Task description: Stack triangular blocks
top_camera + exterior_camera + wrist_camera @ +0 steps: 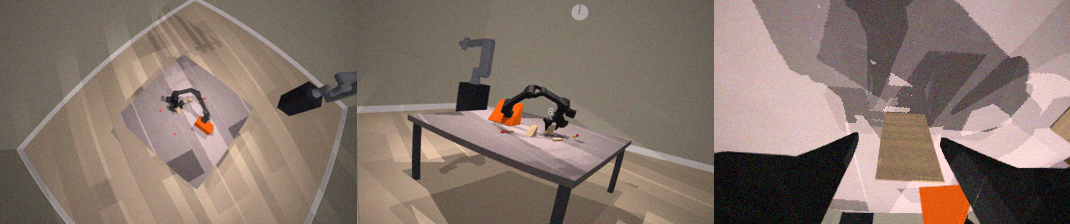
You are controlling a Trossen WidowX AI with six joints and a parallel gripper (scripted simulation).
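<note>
The tan triangular block is 1 cm below my gripper tip. The rest, counted from my gripper tip: small flat wooden piece: 12 cm ahead, 15 cm to the right, 2 cm below; yellow piece: 17 cm ahead, 8 cm to the left, 2 cm below.
</note>
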